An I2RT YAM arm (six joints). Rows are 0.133 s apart.
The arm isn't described. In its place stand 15 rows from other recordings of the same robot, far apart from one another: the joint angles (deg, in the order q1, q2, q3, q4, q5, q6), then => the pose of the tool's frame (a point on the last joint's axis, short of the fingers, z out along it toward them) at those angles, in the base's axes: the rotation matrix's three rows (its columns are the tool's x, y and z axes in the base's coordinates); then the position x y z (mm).
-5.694 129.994 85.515 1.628 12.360 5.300 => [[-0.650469 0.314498 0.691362], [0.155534 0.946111 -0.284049], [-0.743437 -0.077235 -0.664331]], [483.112 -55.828 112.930]
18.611 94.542 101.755 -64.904 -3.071 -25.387 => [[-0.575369 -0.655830 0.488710], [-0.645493 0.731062 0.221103], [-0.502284 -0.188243 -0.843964]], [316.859 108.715 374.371]
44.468 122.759 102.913 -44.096 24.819 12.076 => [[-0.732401 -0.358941 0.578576], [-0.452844 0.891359 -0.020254], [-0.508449 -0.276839 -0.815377]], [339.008 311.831 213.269]
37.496 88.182 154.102 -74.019 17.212 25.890 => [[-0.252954 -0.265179 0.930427], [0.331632 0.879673 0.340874], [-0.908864 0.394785 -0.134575]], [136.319 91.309 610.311]
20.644 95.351 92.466 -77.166 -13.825 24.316 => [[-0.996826 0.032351 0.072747], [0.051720 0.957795 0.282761], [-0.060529 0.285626 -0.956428]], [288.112 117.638 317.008]
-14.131 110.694 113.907 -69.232 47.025 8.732 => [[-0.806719 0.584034 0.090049], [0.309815 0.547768 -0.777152], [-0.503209 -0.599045 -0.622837]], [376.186 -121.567 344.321]
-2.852 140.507 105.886 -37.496 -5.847 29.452 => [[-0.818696 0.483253 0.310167], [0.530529 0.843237 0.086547], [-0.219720 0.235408 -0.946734]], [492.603 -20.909 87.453]
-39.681 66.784 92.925 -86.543 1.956 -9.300 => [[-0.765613 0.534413 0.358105], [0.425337 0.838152 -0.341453], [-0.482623 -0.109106 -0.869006]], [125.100 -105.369 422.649]
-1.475 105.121 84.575 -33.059 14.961 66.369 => [[-0.159480 0.808553 0.566400], [0.889490 0.366566 -0.272831], [-0.428221 0.460296 -0.777659]], [403.284 -19.578 251.309]
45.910 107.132 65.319 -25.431 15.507 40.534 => [[-0.890683 -0.054331 0.451367], [-0.019388 0.996469 0.081687], [-0.454211 0.064006 -0.888592]], [258.897 253.575 147.292]
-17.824 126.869 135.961 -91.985 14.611 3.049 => [[-0.926015 0.375693 0.036761], [0.351804 0.894215 -0.276793], [-0.136862 -0.243382 -0.960226]], [401.142 -138.411 315.049]
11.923 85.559 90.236 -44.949 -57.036 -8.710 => [[-0.513305 -0.826012 0.232855], [-0.192599 0.375282 0.906680], [-0.836315 0.420556 -0.351723]], [297.228 93.288 396.130]
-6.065 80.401 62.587 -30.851 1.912 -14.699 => [[-0.754576 -0.066121 0.652873], [-0.174853 0.979201 -0.102921], [-0.632488 -0.191818 -0.750443]], [298.155 -32.874 273.697]
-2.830 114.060 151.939 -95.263 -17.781 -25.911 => [[-0.705410 -0.473202 0.527710], [-0.381738 0.880944 0.279666], [-0.597221 -0.004168 -0.802066]], [342.449 -6.043 461.468]
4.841 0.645 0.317 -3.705 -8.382 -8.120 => [[-0.037119 -0.235991 0.971046], [-0.143382 0.962919 0.228535], [-0.988971 -0.130748 -0.069580]], [109.472 14.480 167.388]
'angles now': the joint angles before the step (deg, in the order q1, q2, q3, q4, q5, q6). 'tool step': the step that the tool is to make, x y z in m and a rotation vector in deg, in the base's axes. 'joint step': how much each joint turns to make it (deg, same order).
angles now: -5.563, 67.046, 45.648, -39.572, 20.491, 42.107
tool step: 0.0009, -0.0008, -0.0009, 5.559, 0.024, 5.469
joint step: -1.455, -0.012, 0.000, 0.340, -8.203, -3.486
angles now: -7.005, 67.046, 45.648, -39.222, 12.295, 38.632
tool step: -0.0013, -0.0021, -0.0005, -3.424, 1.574, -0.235
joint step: -0.079, 0.119, 0.016, -0.642, 3.216, -1.653
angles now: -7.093, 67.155, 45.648, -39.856, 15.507, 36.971
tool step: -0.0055, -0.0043, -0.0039, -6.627, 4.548, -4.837
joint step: 0.013, 0.765, -0.016, -3.334, 8.552, 1.214
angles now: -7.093, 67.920, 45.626, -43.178, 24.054, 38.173
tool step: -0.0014, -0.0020, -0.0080, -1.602, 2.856, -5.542
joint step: 0.004, 2.092, -0.005, -2.692, 3.891, 4.900
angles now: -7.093, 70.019, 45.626, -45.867, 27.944, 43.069
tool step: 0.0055, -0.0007, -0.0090, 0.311, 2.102, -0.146
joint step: -0.004, 2.720, 0.002, 0.514, -0.001, 0.170
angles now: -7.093, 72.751, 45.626, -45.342, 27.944, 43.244
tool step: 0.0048, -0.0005, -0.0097, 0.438, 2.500, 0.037
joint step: 0.006, 2.804, 0.012, 0.254, -0.130, 0.007
